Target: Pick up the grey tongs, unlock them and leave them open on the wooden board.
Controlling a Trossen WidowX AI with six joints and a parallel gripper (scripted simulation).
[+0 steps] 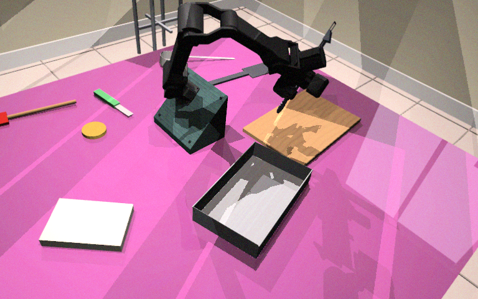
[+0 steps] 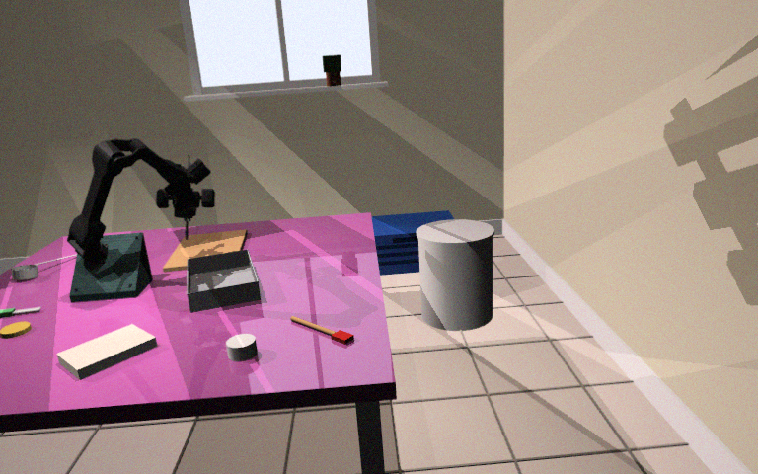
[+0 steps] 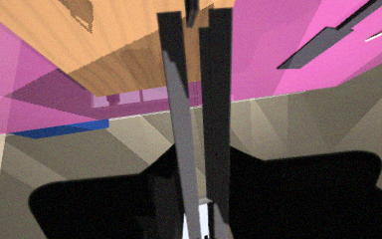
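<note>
The wooden board lies 16 cm below my gripper tip, 4 cm ahead of it and 1 cm to the right of it. From my gripper tip the other things lie so: black spatula: 32 cm behind, 16 cm below, 4 cm to the left; roasting tin: 37 cm to the right, 17 cm ahead, 14 cm below; green-handled tool: 46 cm to the right, 41 cm behind, 16 cm below.
</note>
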